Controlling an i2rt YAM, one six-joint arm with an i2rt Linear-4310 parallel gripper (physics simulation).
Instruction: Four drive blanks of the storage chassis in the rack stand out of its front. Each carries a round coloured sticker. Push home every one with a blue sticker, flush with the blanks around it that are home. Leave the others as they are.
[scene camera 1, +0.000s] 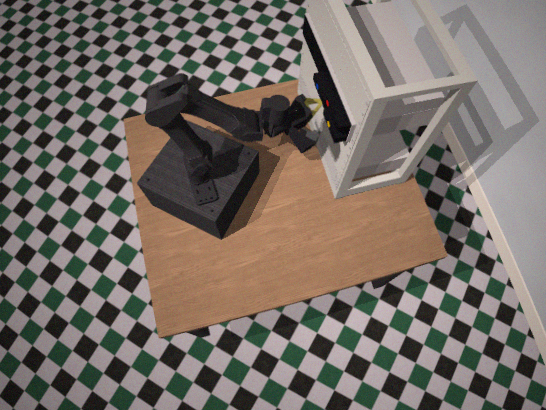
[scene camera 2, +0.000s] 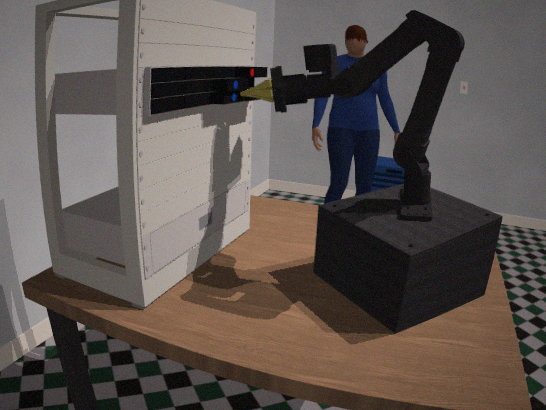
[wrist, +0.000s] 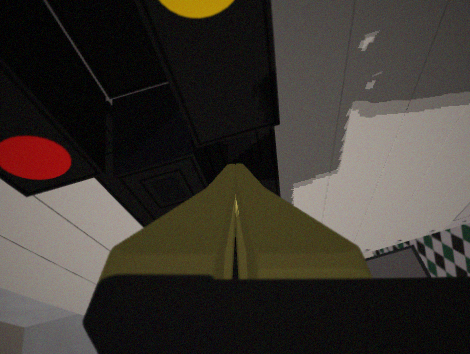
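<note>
My gripper (scene camera 1: 320, 104) (scene camera 2: 242, 94) (wrist: 235, 177) is shut and empty. Its yellow fingertips are at or very near the front of the lower blue-sticker blank. That blank's blue sticker (scene camera 2: 234, 97) shows in scene camera 2. In the wrist view the lower blank sits deeper than the yellow-sticker blank (wrist: 227, 75) beside it; whether it is flush I cannot tell. The upper blue-sticker blank (scene camera 2: 227, 85) (wrist: 162, 186) stands out. The red sticker (scene camera 1: 327, 103) (scene camera 2: 252, 72) (wrist: 35, 157) is on the protruding top-row blank. The yellow sticker (scene camera 1: 328, 124) (wrist: 196, 6) is hidden in scene camera 2.
The black chassis sits high in the pale rack (scene camera 1: 372, 98) (scene camera 2: 131, 200), above light panels. The rack stands on the wooden table (scene camera 1: 280, 240) (scene camera 2: 280, 215). The arm's dark base block (scene camera 1: 220, 215) (scene camera 2: 360, 280) faces it. A person (scene camera 2: 354, 100) stands beyond the table.
</note>
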